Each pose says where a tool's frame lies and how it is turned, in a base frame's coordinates. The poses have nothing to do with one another.
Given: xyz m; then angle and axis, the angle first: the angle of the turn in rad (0 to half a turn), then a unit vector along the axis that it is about.
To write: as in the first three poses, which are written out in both.
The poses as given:
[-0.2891 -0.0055 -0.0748 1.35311 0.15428 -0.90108 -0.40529]
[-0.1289 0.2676 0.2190 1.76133 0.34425 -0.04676 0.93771]
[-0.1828 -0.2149 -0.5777 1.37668 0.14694 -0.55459 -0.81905]
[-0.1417 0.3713 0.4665 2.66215 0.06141 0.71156 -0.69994]
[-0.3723 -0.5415 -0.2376 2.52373 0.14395 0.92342 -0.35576]
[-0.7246 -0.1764 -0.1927 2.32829 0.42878 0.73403 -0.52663]
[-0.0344 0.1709 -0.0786 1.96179 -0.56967 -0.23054 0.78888]
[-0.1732 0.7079 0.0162 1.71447 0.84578 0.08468 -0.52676]
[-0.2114 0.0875 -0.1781 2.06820 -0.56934 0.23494 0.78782]
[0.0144 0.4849 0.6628 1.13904 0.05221 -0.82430 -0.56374]
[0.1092 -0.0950 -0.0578 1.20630 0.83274 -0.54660 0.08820]
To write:
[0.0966 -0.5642 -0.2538 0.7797 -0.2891 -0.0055 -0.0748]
[0.2655 -0.0361 0.7231 0.6366 -0.1289 0.2676 0.2190]
[0.0933 -0.3523 -0.5203 0.7723 -0.1828 -0.2149 -0.5777]
[0.0597 0.6912 -0.6799 0.2374 -0.1417 0.3713 0.4665]
[0.1371 0.8797 -0.3389 0.3040 -0.3723 -0.5415 -0.2376]
[0.3938 0.6742 -0.4837 0.3955 -0.7246 -0.1764 -0.1927]
[-0.4734 -0.1916 0.6556 0.5563 -0.0344 0.1709 -0.0786]
[0.6394 0.0640 -0.3983 0.6545 -0.1732 0.7079 0.0162]
[-0.4893 0.2019 0.6771 0.5113 -0.2114 0.0875 -0.1781]
[0.0282 -0.4445 -0.3040 0.8422 0.0144 0.4849 0.6628]
[0.4724 -0.3101 0.0500 0.8236 0.1092 -0.0950 -0.0578]

